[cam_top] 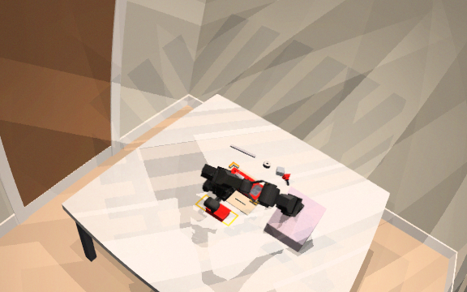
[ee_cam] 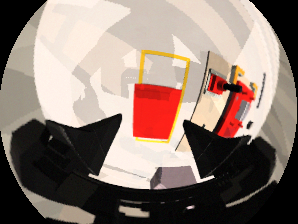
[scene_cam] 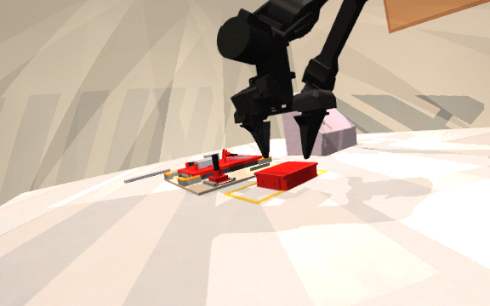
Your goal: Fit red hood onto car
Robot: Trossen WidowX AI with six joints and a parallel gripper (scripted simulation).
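My gripper tip is now 30 mm above the red hood. Round my gripper tip: thin grey rod (420 mm to the right, 200 mm ahead, 40 mm below).
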